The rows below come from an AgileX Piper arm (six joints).
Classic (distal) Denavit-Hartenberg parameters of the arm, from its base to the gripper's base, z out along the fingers. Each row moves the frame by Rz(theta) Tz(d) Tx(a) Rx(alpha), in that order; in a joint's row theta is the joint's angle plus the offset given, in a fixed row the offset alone. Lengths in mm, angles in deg.
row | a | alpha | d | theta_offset
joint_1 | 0 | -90 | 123 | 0
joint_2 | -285.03 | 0 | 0 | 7.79
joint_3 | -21.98 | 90 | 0 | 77.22
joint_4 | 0 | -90 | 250.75 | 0
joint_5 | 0 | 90 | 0 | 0
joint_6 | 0 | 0 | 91 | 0
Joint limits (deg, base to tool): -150..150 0..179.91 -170..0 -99.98..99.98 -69.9..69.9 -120..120
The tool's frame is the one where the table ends.
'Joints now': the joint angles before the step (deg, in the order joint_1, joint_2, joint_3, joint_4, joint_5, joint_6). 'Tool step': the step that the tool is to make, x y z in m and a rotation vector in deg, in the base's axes. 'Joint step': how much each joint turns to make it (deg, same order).
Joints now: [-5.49 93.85 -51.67 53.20 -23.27 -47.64]
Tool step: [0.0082 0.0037 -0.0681 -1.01 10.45 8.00]
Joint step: [-1.02 9.37 2.78 -19.96 2.19 13.22]
